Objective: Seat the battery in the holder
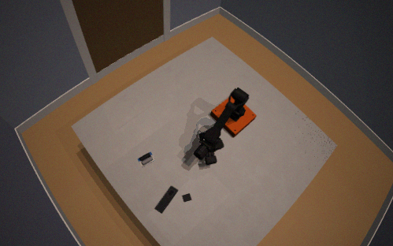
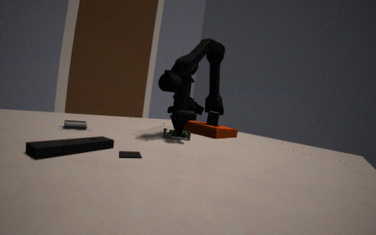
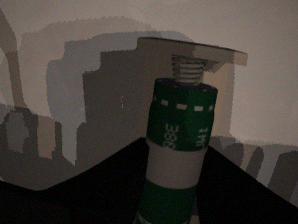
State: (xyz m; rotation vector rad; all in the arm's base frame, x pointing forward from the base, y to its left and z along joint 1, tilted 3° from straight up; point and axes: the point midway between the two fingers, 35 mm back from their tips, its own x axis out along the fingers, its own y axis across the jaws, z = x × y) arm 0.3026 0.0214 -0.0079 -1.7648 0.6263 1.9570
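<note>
My gripper tip is 10 mm below the white battery. From my gripper tip the other things lie so: black square: 280 mm ahead, 90 mm to the left, 10 mm below; long black bar: 360 mm ahead, 20 mm to the left.
</note>
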